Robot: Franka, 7 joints.
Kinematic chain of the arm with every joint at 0, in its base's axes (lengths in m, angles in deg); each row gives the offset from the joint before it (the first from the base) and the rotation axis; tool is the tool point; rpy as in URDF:
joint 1: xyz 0 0 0.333 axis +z
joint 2: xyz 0 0 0 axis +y
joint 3: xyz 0 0 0.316 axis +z
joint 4: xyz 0.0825 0 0 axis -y
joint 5: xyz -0.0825 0 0.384 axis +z
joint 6: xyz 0 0 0 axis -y
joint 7: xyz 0.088 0 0 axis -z
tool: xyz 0 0 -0.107 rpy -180 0 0
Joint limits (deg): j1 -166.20..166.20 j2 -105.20..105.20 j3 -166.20..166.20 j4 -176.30..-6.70 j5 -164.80..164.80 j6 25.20..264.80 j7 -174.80..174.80
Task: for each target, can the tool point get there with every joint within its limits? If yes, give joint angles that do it. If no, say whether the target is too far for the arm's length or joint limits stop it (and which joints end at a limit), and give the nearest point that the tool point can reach.
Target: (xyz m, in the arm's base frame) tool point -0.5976 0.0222 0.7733
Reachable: yes | joints 76.45 -14.65 87.61 -81.38 54.80 126.40 -52.13
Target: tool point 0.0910 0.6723 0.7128
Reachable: yes | joints 82.03 37.57 25.10 -41.01 76.21 211.39 -85.36
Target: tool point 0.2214 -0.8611 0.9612
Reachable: no: too far | nearest point 0.1745 -0.6786 0.8280 | short by 0.231 m
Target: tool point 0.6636 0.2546 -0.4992
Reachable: no: too far | nearest point 0.5314 0.2039 -0.2773 | short by 0.263 m
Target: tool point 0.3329 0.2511 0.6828
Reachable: yes | joints -82.25 51.43 133.21 -132.06 127.13 117.70 -63.39
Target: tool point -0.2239 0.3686 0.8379
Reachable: yes | joints -129.35 -24.53 -83.02 -50.68 12.26 50.80 95.63
